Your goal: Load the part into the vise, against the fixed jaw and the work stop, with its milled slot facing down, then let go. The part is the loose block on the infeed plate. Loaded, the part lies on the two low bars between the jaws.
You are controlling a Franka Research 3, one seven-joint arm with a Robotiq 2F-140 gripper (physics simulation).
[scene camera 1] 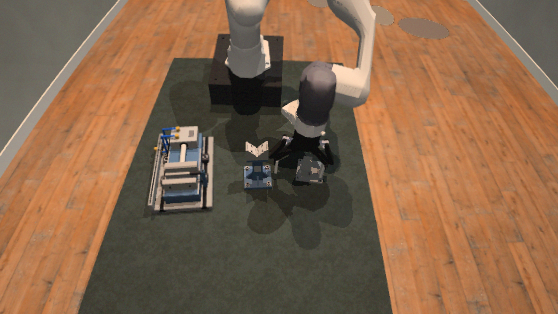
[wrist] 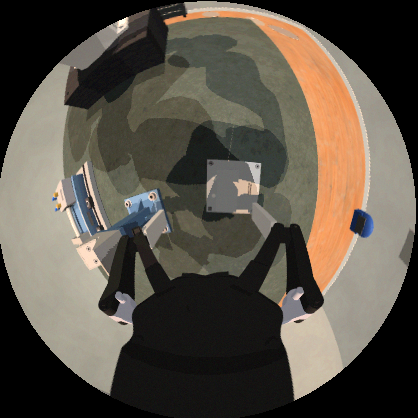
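The part, a grey block [scene camera 1: 304, 165] [wrist: 224, 184], lies on the grey infeed plate [scene camera 1: 302, 179] [wrist: 254, 169]. Its outline blends into the shaded plate, and its milled slot cannot be made out. My gripper [scene camera 1: 302, 168] [wrist: 207, 213] is open and empty, with its fingers spread wide above the plate. In the wrist view the plate shows ahead of the fingertips, nearer the right one. The blue and light grey vise [scene camera 1: 181, 195] [wrist: 82, 202] stands at the left of the scene view. No block shows between its jaws; the two low bars are not clearly visible.
A blue stand [scene camera 1: 257, 183] [wrist: 145, 205] with a pale V-shaped top [scene camera 1: 256, 148] stands between the vise and the infeed plate, close to my left finger in the wrist view. Blue rods with yellow ends [scene camera 1: 170, 136] rise at the vise's back left. The robot's dark base [scene camera 1: 220, 92] is behind.
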